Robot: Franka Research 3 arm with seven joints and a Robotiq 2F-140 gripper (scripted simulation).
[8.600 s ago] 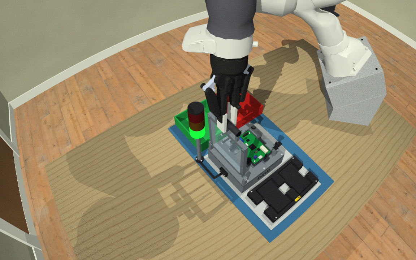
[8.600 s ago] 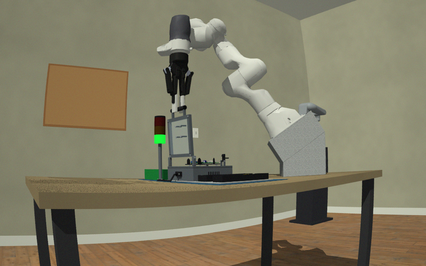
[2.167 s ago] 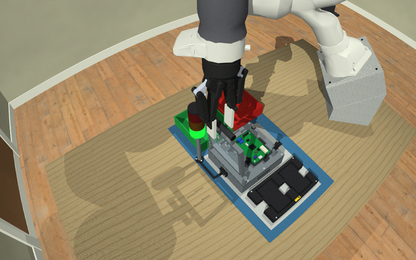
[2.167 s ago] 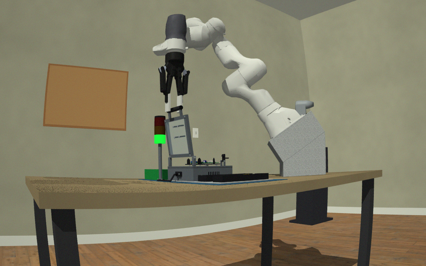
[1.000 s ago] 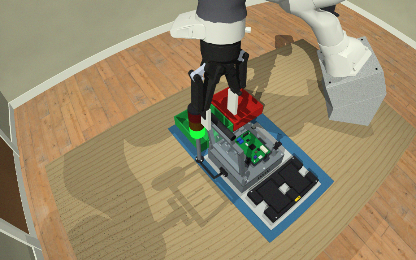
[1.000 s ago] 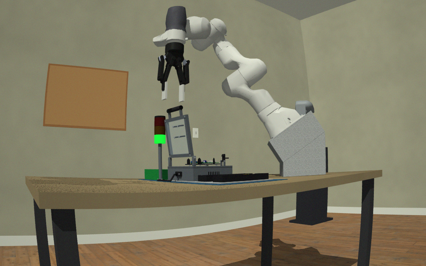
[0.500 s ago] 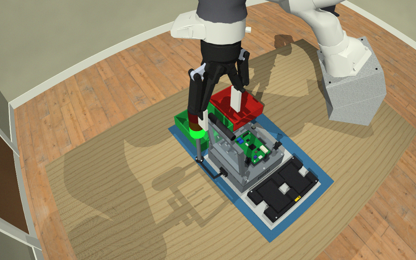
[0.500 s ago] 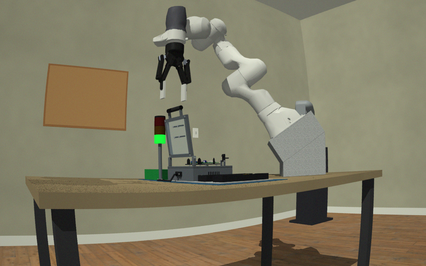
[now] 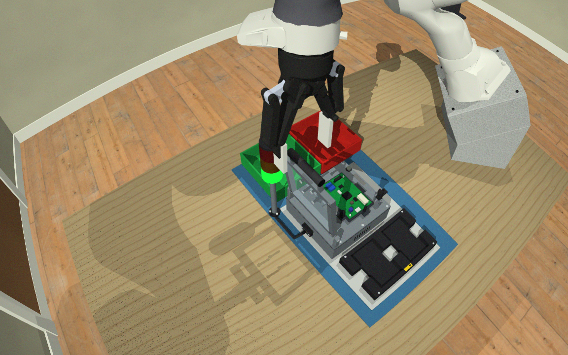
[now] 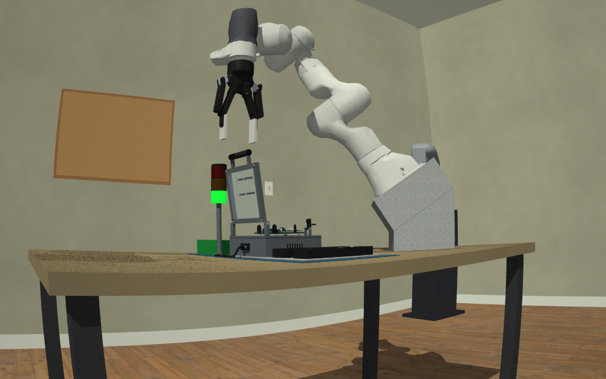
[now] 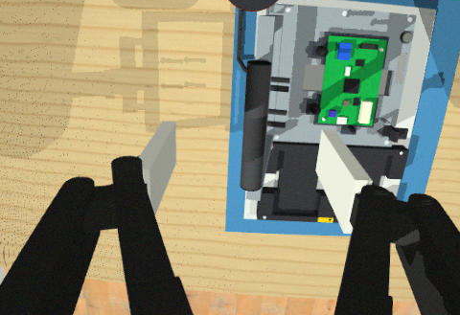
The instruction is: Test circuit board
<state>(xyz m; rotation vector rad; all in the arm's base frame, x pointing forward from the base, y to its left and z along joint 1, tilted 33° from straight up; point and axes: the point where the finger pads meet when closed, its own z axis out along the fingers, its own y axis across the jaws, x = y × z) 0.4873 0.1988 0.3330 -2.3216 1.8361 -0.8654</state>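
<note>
My hand is 13 cm past the green circuit board, 2 cm to the left of it and 26 cm above it. Round my hand: clear lid: 2 cm behind, 15 cm below; latch hook: 20 cm behind, 3 cm to the left, 24 cm below; tester plate: 13 cm behind, 1 cm to the right, 26 cm below.
</note>
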